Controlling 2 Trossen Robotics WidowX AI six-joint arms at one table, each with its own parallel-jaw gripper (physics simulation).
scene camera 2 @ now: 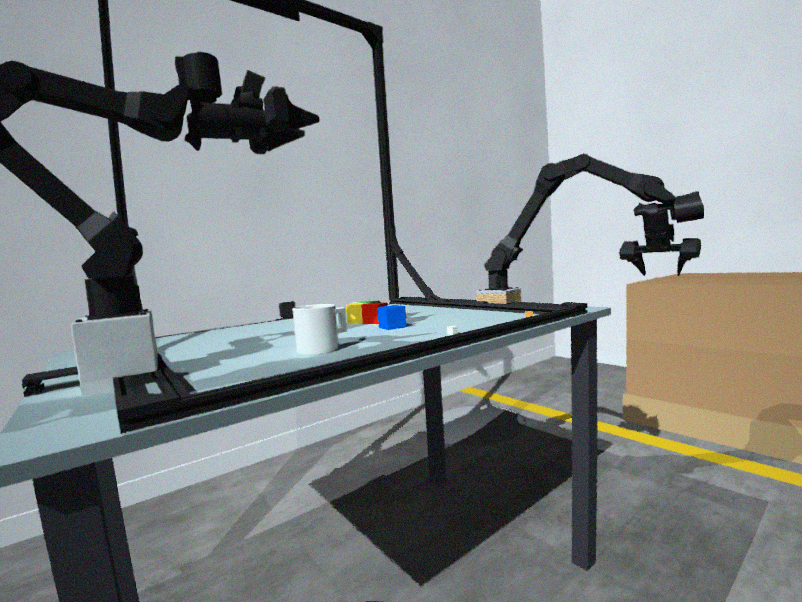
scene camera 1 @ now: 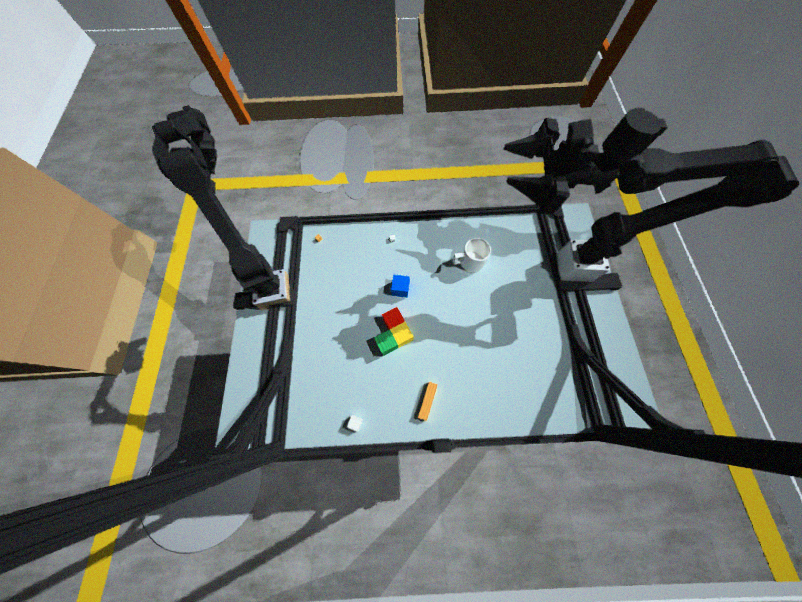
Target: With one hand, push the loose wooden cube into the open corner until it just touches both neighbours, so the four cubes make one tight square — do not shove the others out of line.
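Note:
The blue cube (scene camera 1: pixel 400 285) (scene camera 2: pixel 391 317) stands loose, apart from the other three. The red cube (scene camera 1: pixel 392 318) (scene camera 2: pixel 373 313), yellow cube (scene camera 1: pixel 402 334) (scene camera 2: pixel 354 312) and green cube (scene camera 1: pixel 386 342) (scene camera 2: pixel 369 301) form an L with yellow at its bend. The open corner lies left of red and above green in scene camera 1. My right gripper (scene camera 1: pixel 507 164) (scene camera 2: pixel 310 126) is open and empty, high above the table's mug-side edge. My left gripper (scene camera 2: pixel 661 270) is open and empty, pointing down beyond the table; its fingertips are hidden in scene camera 1.
A white mug (scene camera 1: pixel 478 254) (scene camera 2: pixel 315 329) stands right of the blue cube in scene camera 1. An orange bar (scene camera 1: pixel 426 401) and white cube (scene camera 1: pixel 353 423) lie lower down. A tiny white cube (scene camera 1: pixel 391 239) (scene camera 2: pixel 452 329) and orange cube (scene camera 1: pixel 318 238) (scene camera 2: pixel 529 313) lie near the black rail (scene camera 1: pixel 421 215).

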